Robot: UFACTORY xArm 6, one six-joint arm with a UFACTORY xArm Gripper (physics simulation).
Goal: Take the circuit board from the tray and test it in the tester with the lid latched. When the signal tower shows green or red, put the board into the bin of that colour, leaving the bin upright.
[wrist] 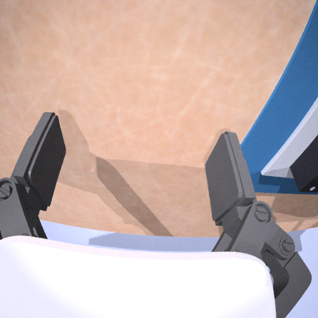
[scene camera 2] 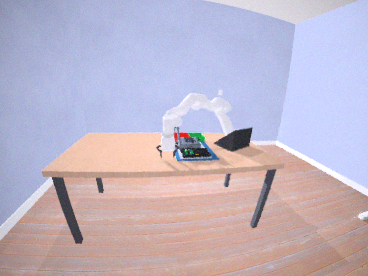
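Where they show: gripper, fingertip midpoint: (scene camera 2: 167,157); arm's base, origin of the base link: (scene camera 2: 231,135).
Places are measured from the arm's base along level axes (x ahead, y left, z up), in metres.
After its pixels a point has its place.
My gripper (scene camera 2: 168,153) @(x 0.630, y 0.206, z -0.093 m) (wrist: 137,138) is open and empty, low over the wooden table just left of the blue-edged mat. The green circuit board (scene camera 2: 189,152) @(x 0.449, y 0.159, z -0.083 m) lies at the left part of the black tray (scene camera 2: 204,153) @(x 0.333, y 0.190, z -0.084 m), to the right of my gripper. A black corner piece (wrist: 308,165) shows at the right edge of the wrist view. The grey tester (scene camera 2: 189,142) @(x 0.421, y 0.044, z -0.042 m) stands behind the tray; its lid state is too small to tell. The red bin (scene camera 2: 181,135) @(x 0.417, y -0.284, z -0.084 m) and green bin (scene camera 2: 198,136) @(x 0.233, y -0.270, z -0.094 m) are behind the tester. The signal tower's lamps cannot be made out; the arm covers that area.
The blue mat edge (scene camera 2: 215,158) @(x 0.266, y 0.259, z -0.100 m) (wrist: 281,112) runs close beside my right finger in the wrist view. A black wedge-shaped object (scene camera 2: 241,140) @(x -0.053, y 0.105, z -0.016 m) stands on the table (scene camera 2: 110,152) @(x 1.074, y 0.065, z -0.101 m) to the right, by the arm's base. A thin grey upright (scene camera 2: 177,134) @(x 0.514, y -0.024, z 0.010 m) stands beside the arm.
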